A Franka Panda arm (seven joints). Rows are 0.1 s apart.
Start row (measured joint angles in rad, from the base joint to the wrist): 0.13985 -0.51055 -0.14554 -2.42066 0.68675 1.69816 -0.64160
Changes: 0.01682 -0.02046 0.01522 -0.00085 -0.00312 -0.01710 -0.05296; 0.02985 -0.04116 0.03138 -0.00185 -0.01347 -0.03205 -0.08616; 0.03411 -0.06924 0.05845 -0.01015 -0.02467 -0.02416 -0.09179; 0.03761 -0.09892 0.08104 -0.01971 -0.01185 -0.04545 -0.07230; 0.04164 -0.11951 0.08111 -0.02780 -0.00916 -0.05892 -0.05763; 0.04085 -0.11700 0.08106 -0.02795 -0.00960 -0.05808 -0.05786; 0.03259 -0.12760 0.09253 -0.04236 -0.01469 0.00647 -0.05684; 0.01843 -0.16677 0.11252 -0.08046 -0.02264 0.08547 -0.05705; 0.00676 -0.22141 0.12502 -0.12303 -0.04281 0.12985 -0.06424
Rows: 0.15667 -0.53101 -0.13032 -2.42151 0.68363 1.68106 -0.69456; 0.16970 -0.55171 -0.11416 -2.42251 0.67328 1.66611 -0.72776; 0.17396 -0.57979 -0.08709 -2.43081 0.66208 1.67400 -0.73339; 0.17746 -0.60947 -0.06450 -2.44037 0.67490 1.65271 -0.71390; 0.18149 -0.63006 -0.06443 -2.44846 0.67759 1.63924 -0.69923; 0.18070 -0.62755 -0.06448 -2.44861 0.67715 1.64008 -0.69946; 0.17244 -0.63815 -0.05301 -2.46302 0.67206 1.70463 -0.69844; 0.15828 -0.67732 -0.03302 -2.50112 0.66411 1.78363 -0.69865; 0.14661 -0.73196 -0.02052 -2.54369 0.64394 1.82801 -0.70584
